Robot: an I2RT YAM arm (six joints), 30 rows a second.
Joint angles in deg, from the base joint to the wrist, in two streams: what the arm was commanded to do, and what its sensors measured. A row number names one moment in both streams.
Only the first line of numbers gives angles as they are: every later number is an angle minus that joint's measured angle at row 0.
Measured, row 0:
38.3 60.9 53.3 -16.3 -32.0 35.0
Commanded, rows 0 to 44:
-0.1 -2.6 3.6 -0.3 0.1 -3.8
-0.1 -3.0 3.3 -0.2 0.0 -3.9
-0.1 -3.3 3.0 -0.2 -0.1 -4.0
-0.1 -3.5 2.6 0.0 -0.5 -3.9
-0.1 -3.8 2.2 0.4 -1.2 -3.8
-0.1 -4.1 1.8 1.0 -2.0 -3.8
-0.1 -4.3 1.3 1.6 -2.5 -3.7
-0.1 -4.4 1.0 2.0 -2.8 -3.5
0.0 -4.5 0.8 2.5 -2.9 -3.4
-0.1 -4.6 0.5 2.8 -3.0 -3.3
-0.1 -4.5 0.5 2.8 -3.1 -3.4
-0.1 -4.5 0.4 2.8 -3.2 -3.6
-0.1 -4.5 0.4 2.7 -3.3 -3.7
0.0 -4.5 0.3 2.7 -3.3 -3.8
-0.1 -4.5 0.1 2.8 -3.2 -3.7
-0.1 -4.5 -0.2 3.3 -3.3 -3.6
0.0 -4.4 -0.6 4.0 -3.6 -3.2
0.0 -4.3 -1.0 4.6 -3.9 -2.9
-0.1 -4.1 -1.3 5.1 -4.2 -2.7
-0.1 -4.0 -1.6 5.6 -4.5 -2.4
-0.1 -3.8 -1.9 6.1 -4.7 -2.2
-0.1 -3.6 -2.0 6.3 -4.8 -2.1
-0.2 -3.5 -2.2 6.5 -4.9 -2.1
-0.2 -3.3 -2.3 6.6 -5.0 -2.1
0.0 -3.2 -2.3 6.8 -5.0 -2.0
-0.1 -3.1 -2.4 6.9 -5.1 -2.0
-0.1 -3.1 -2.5 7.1 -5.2 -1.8
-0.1 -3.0 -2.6 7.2 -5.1 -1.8
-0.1 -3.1 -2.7 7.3 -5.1 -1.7
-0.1 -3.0 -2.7 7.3 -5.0 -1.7
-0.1 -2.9 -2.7 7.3 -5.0 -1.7
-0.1 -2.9 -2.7 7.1 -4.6 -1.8
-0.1 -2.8 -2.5 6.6 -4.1 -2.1
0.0 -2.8 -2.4 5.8 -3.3 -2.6
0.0 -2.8 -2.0 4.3 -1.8 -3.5
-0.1 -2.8 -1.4 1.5 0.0 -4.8
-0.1 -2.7 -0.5 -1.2 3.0 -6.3
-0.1 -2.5 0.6 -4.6 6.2 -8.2
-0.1 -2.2 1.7 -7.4 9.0 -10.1
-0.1 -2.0 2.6 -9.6 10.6 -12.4
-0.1 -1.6 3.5 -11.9 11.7 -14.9
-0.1 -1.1 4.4 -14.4 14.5 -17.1
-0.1 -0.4 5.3 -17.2 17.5 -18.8
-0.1 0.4 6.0 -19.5 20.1 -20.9
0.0 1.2 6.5 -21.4 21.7 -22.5
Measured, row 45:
0.0 -0.2 1.2 -12.9 10.8 -12.9
